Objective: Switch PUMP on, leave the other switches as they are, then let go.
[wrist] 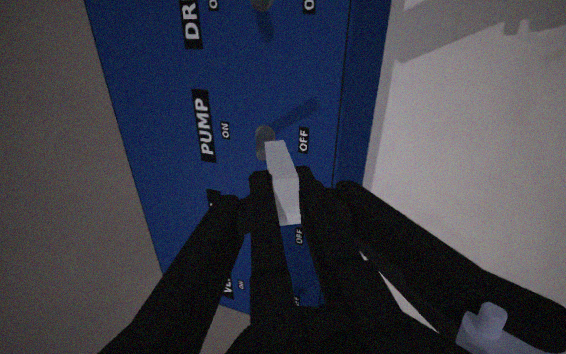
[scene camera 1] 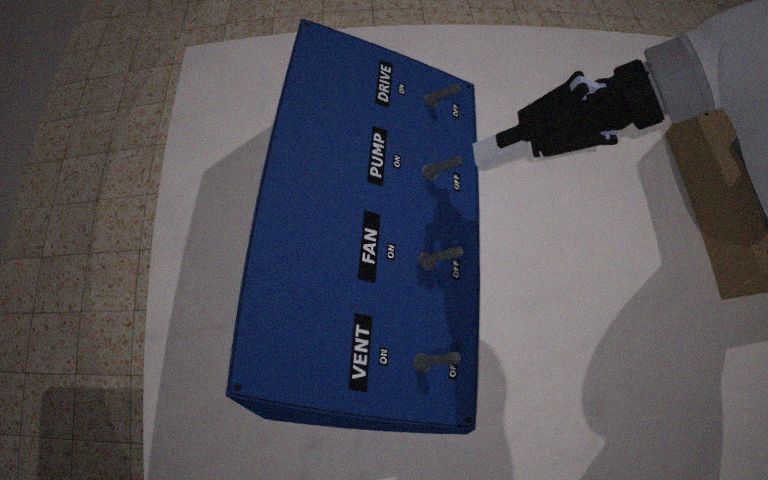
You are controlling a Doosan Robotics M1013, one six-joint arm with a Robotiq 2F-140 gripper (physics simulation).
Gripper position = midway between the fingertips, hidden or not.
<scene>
In view: the gripper (scene camera 1: 476, 156).
The gripper also shows in the wrist view (wrist: 275, 158).
</scene>
